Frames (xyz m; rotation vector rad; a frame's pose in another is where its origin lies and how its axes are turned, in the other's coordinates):
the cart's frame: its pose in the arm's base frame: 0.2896 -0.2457 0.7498 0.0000 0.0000 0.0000
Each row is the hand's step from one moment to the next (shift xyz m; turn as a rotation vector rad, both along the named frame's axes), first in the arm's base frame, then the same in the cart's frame.
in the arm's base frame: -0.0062 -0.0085 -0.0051 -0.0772 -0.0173 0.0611
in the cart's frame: -0.0062 -0.0085 -0.0051 -0.0772 -0.0173 0.0611
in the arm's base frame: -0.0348 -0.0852 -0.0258 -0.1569 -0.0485 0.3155
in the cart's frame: -0.0348 -0.0852 -0.0258 -0.1569 -0.0485 0.3155
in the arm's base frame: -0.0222 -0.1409 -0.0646 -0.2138 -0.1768 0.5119
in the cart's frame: -0.0222 -0.1409 -0.0646 -0.2138 -0.1768 0.5119
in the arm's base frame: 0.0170 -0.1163 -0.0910 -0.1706 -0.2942 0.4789
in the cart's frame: 0.0170 -0.1163 -0.0910 -0.1706 -0.2942 0.4789
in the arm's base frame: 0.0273 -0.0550 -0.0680 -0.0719 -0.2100 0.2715
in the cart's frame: 0.0273 -0.0550 -0.0680 -0.0719 -0.2100 0.2715
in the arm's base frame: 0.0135 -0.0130 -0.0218 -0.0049 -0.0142 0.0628
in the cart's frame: 0.0135 -0.0130 -0.0218 -0.0049 -0.0142 0.0628
